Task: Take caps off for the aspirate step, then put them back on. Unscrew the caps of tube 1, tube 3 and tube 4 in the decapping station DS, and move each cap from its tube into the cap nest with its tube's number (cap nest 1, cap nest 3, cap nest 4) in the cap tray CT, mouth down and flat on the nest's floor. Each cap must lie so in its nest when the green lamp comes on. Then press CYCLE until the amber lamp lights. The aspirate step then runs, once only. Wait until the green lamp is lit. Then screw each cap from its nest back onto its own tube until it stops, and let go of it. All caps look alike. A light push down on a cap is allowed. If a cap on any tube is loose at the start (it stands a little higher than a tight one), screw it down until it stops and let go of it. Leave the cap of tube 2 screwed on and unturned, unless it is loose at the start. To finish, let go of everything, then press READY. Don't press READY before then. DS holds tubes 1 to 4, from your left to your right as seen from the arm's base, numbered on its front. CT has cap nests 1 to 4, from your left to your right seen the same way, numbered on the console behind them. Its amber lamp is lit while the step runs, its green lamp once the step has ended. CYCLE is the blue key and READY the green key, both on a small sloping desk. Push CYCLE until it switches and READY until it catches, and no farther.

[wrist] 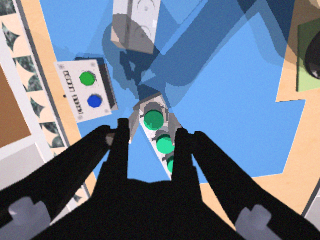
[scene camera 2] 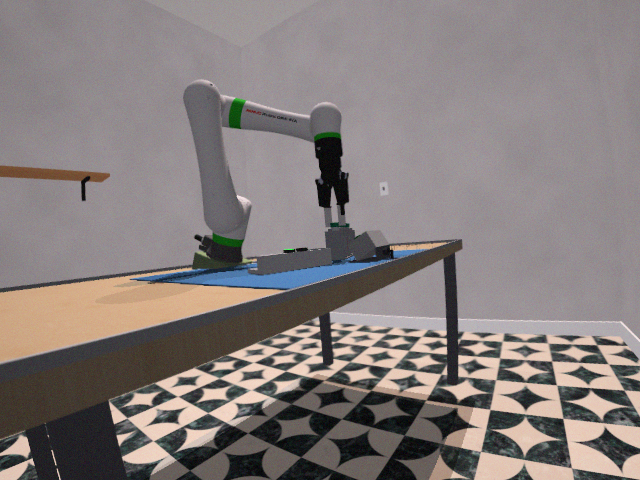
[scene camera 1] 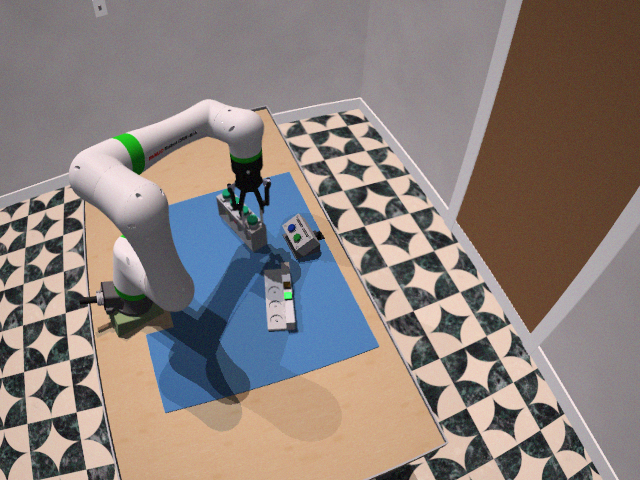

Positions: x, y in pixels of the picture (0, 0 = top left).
Labels:
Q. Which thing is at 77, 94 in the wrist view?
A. A sloping key desk.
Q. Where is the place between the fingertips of my gripper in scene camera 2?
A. At 335, 226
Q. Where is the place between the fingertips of my gripper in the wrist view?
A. At 153, 118

